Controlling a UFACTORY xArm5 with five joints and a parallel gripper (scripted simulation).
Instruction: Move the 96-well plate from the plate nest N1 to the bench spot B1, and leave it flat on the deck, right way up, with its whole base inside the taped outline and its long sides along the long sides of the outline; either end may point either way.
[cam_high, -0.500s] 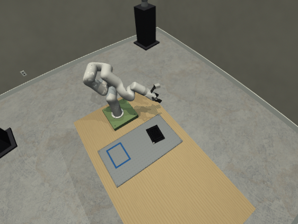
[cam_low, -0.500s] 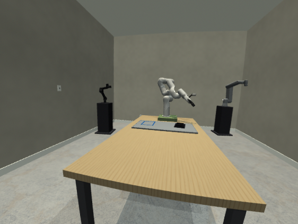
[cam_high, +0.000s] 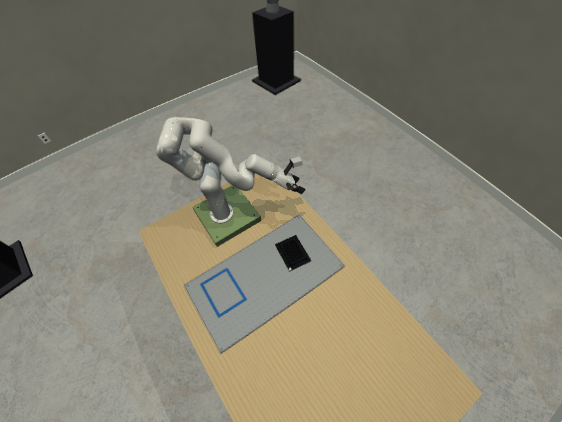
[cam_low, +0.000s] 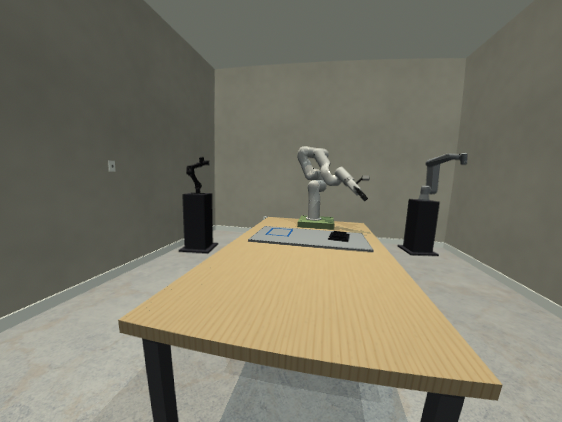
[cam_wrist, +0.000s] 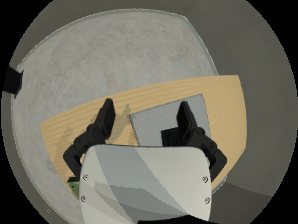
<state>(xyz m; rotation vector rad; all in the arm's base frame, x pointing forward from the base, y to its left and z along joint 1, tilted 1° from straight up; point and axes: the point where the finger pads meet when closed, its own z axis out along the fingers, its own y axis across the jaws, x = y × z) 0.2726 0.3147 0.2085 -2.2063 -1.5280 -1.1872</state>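
Now: the black 96-well plate 15 cm ahead of my hand, 19 cm to the right of it and 23 cm below it. From my hand the other things lie so: black plate nest N1 (15 cm ahead, 19 cm to the right, 24 cm below).
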